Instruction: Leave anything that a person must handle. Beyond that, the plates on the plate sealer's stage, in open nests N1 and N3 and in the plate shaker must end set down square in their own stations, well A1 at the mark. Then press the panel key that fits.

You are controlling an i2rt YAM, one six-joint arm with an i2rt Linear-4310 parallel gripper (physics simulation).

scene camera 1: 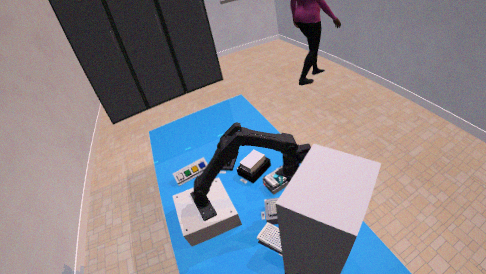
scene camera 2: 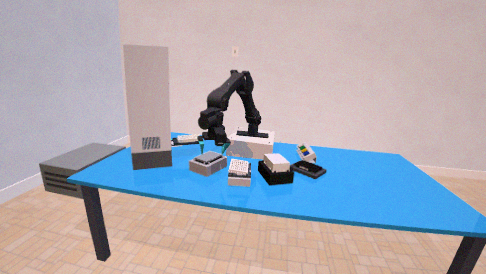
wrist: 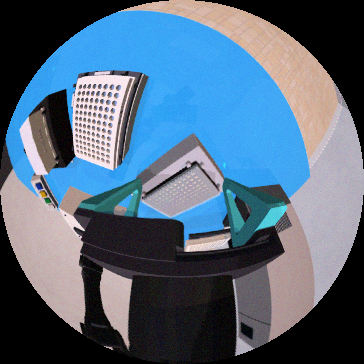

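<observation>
My gripper is open, its teal fingers above and either side of a greyish plate on a grey station. A white 96-well plate lies on another station, slightly off its dark frame. A further white plate lies at the back left in scene camera 2. A plain white block sits on a black device. The key panel has white, green, yellow and blue keys. Well marks are too small to read.
A tall pale tower stands close beside the grey station. A low black nest is beside the black device. The arm's base box stands behind. A person is on the floor beyond the table.
</observation>
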